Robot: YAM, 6 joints.
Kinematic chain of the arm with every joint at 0, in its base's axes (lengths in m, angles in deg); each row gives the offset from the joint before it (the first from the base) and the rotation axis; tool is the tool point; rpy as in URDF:
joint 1: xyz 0 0 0.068 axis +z
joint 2: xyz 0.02 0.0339 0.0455 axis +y
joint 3: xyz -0.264 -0.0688 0 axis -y
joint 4: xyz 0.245 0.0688 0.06 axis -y
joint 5: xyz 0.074 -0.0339 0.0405 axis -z
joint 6: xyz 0.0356 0 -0.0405 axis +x
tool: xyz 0 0 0 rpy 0 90 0
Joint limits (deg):
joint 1: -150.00..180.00
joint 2: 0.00..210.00
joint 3: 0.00..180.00
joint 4: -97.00..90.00
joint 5: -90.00..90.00
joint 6: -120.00..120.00
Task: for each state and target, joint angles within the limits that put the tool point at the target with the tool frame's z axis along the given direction. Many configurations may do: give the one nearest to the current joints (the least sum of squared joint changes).
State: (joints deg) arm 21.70 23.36 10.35 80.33 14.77 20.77
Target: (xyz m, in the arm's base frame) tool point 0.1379 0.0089 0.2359 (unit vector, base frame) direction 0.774 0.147 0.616
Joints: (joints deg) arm 1.90 48.23 0.11 86.47 -6.96 20.77
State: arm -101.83 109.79 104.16 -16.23 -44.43 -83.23
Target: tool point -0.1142 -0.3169 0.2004 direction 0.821 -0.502 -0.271
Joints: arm -115.63 101.36 66.04 -34.89 -73.26 -83.23
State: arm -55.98 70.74 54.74 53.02 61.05 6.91
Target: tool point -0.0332 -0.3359 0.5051 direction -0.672 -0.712 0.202
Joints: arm -91.71 87.44 97.28 5.59 40.59 6.91
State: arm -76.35 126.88 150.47 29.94 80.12 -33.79
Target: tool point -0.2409 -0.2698 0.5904 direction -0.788 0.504 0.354
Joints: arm -126.49 120.10 146.62 53.32 68.92 -33.79
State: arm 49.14 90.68 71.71 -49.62 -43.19 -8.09
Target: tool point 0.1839 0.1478 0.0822 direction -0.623 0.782 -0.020
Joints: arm 30.20 130.40 55.22 -96.96 -81.58 -8.09
